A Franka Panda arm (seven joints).
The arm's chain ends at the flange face. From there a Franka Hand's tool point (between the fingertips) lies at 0.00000 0.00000 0.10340 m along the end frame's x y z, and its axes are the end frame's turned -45 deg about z.
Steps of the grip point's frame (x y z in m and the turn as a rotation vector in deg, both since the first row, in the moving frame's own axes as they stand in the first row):
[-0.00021 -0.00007 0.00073 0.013 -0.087 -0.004]
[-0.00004 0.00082 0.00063 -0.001 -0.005 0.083]
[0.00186 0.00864 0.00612 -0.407 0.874 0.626]
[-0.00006 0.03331 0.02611 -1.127 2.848 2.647]
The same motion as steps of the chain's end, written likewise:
[-0.00007 0.00000 0.00073 -0.052 -0.071 -0.004]
[0.00056 0.00060 0.00063 -0.004 -0.003 0.083]
[0.00579 0.00538 0.00613 0.330 0.906 0.626]
[0.01839 0.02567 0.02626 1.217 2.811 2.647]

